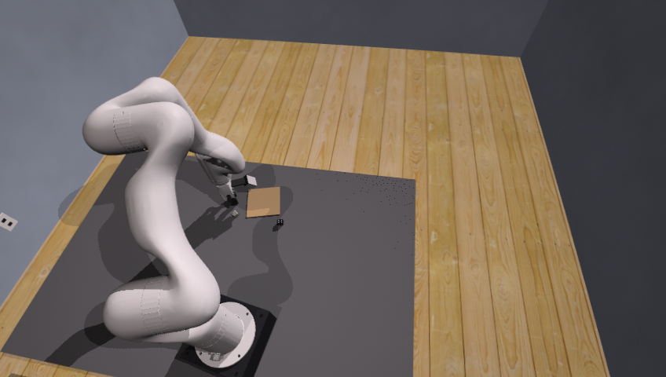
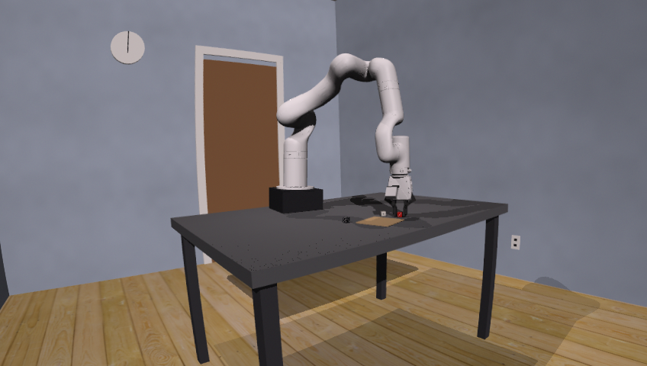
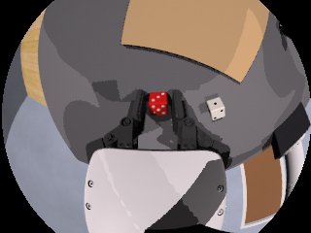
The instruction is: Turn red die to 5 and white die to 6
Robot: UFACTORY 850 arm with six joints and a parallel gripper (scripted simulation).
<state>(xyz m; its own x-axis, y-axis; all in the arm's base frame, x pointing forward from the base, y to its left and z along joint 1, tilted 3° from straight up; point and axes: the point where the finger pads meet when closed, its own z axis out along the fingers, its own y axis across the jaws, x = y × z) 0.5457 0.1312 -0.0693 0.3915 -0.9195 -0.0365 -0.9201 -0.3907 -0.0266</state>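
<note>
The red die is 10 mm below my hand. The rest, counted from my hand: tan mat: 130 mm to the right, 20 mm below; white die: 70 mm behind, 20 mm to the right, 10 mm below; black die: 220 mm to the right, 100 mm behind, 10 mm below.
</note>
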